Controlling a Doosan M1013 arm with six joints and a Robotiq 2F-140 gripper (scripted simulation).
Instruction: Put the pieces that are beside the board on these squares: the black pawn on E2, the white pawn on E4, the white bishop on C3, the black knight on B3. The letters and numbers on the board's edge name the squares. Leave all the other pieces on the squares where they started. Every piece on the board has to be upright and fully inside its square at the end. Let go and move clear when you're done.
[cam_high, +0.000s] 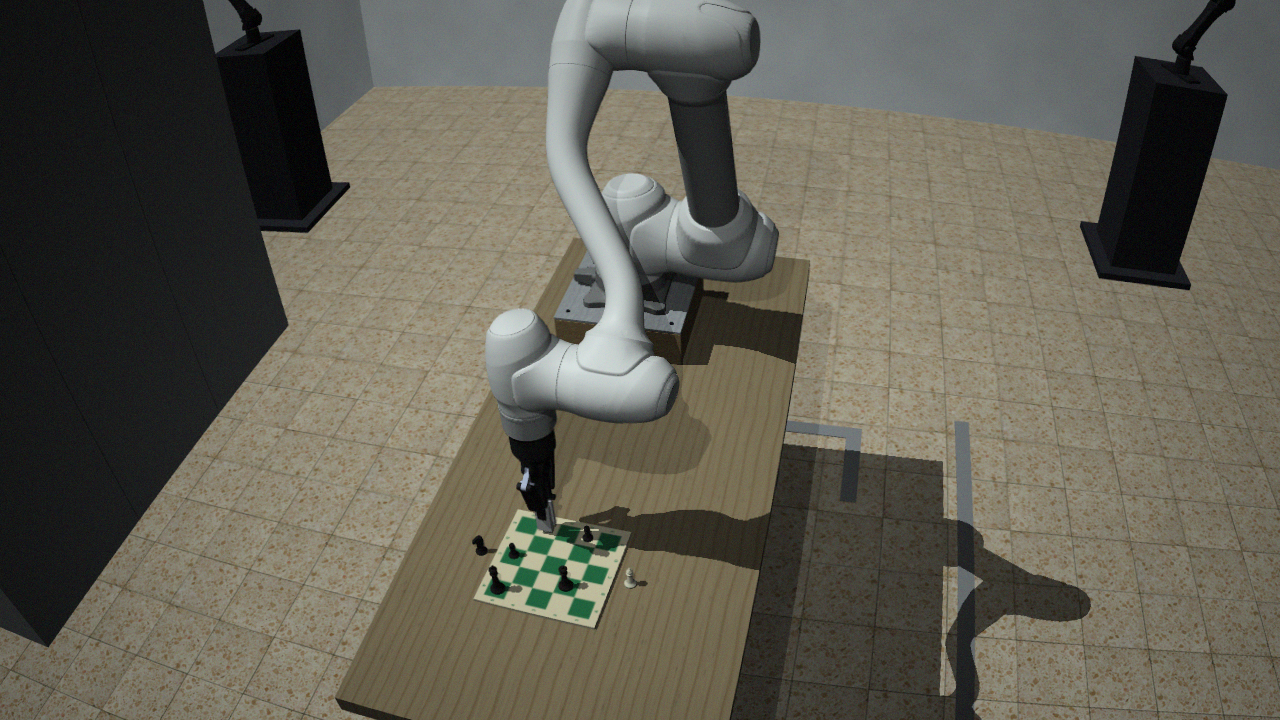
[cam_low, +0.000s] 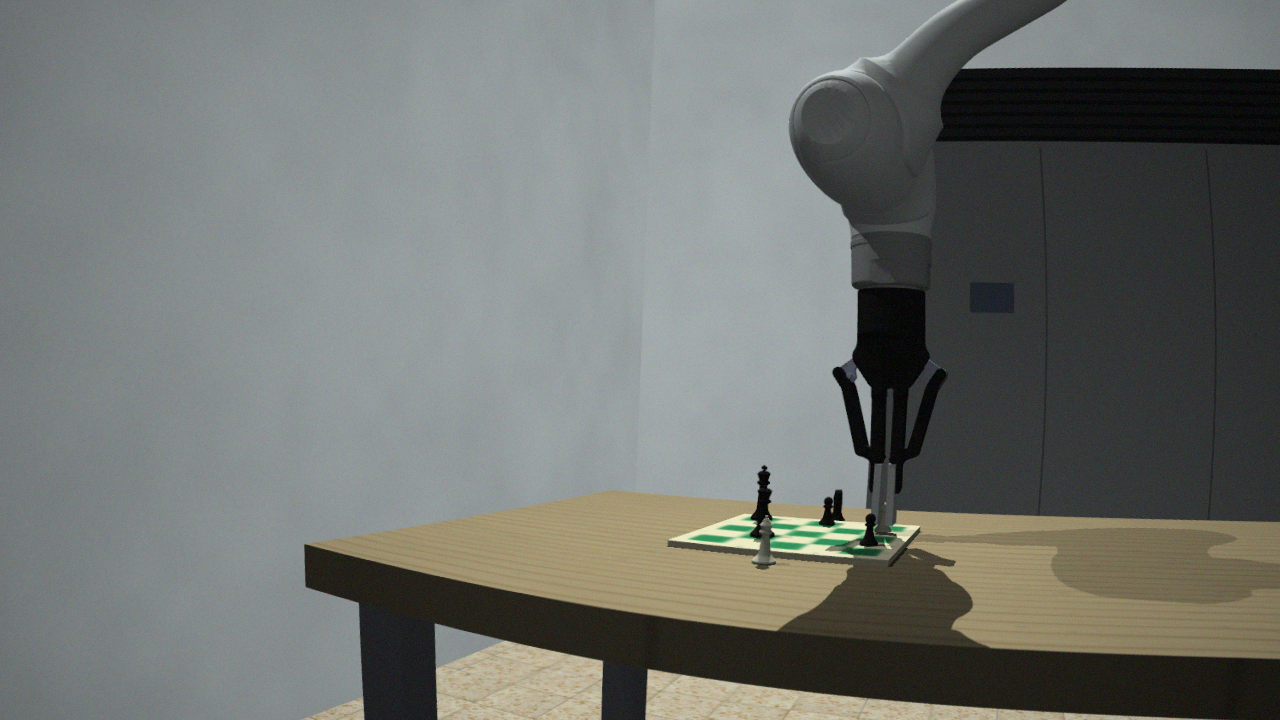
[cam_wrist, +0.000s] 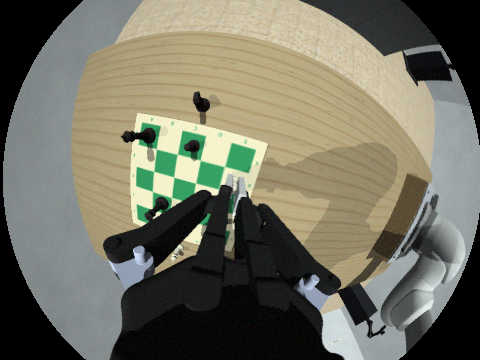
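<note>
Now: hand 3 cm above the white pawn. From my hand the other things lie so: white bishop (9 cm ahead, 17 cm to the left, 3 cm below); then black knight (7 cm ahead, 11 cm to the right, 3 cm below); then green-and-cream chessboard (8 cm ahead, 3 cm to the left, 5 cm below).
</note>
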